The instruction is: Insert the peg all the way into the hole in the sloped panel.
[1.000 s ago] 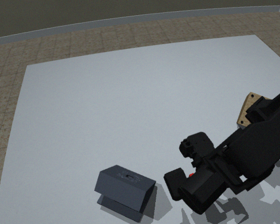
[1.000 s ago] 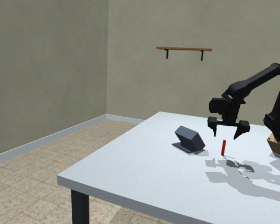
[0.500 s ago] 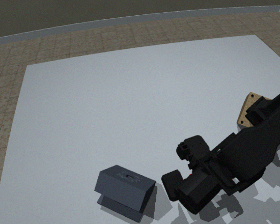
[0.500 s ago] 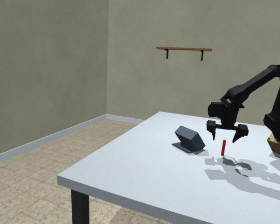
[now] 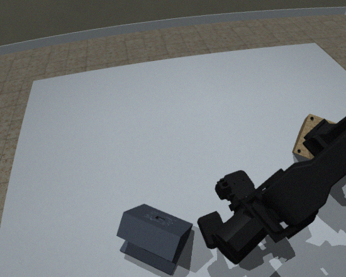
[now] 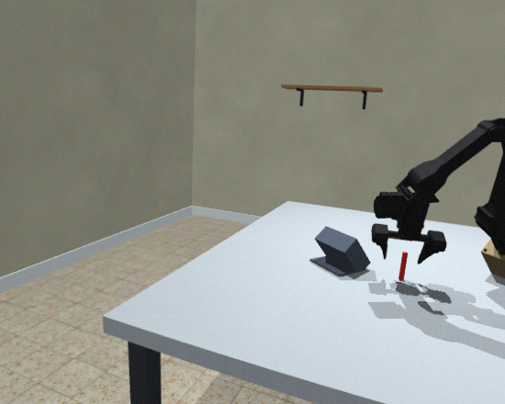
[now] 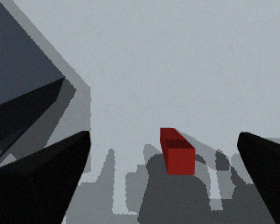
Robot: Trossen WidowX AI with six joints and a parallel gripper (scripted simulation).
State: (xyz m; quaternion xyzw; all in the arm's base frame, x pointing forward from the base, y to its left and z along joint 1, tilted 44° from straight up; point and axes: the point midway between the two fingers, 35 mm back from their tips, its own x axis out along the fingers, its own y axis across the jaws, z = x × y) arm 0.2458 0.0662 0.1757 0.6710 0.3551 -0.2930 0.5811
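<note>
Right now the red peg is 5 cm below my hand and 1 cm to the right of it. Also, from my hand: flat base plate 18 cm ahead, 8 cm below.
</note>
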